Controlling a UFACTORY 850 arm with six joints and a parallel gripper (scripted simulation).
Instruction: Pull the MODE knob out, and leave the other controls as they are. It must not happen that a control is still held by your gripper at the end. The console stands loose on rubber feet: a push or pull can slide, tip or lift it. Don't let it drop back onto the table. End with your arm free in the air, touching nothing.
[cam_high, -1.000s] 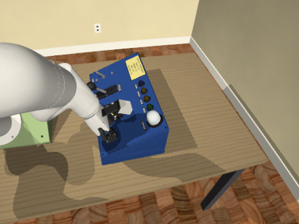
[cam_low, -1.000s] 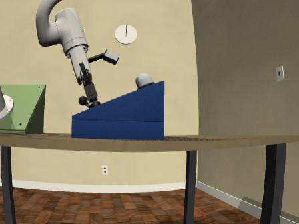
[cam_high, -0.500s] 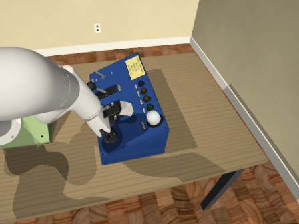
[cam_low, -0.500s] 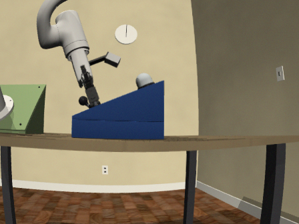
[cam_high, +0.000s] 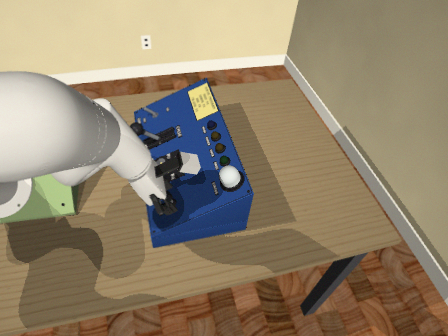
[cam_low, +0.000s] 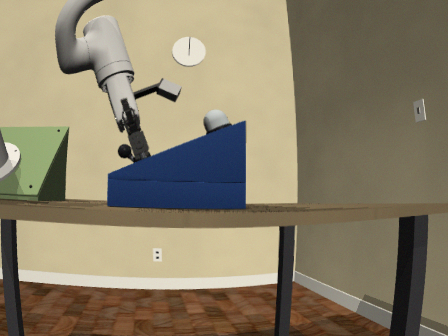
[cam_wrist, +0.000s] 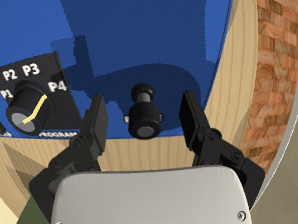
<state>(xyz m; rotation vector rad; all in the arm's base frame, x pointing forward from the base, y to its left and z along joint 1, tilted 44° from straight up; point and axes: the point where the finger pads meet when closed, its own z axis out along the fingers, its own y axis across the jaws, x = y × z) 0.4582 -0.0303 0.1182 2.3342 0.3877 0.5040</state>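
Right now my hand is right at the black mode knob. The rest, counted from my hand: blue sloped console 18 cm to the left, 3 cm below, 1 cm ahead; program selector 11 cm to the left, 1 cm below, 1 cm behind; black ball lever 24 cm to the left, 5 cm behind.
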